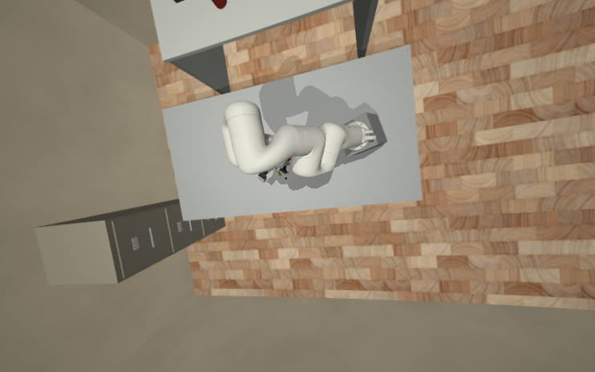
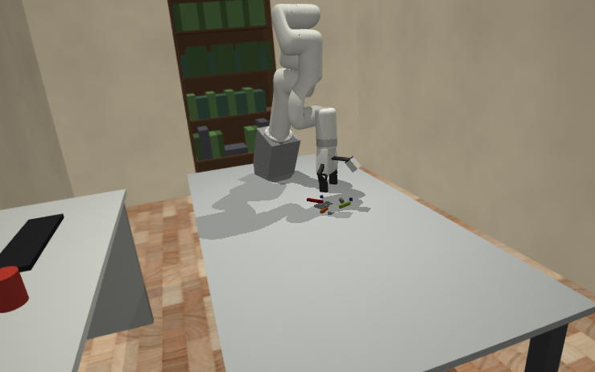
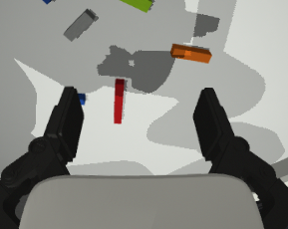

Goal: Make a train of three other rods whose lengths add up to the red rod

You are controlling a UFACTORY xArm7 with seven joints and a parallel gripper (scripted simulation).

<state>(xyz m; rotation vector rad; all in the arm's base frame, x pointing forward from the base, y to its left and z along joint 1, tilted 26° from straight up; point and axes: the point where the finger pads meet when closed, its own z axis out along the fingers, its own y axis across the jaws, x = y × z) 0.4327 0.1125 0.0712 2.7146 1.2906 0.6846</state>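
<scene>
The grey rod is 20 mm behind my hand, 50 mm to the left of it and 80 mm below it. From my hand the other things lie so: lime rod 20 mm ahead, 50 mm to the left, 80 mm below; orange rod 40 mm ahead, 30 mm to the right, 80 mm below; red rod 60 mm behind, 40 mm to the right, 80 mm below.
</scene>
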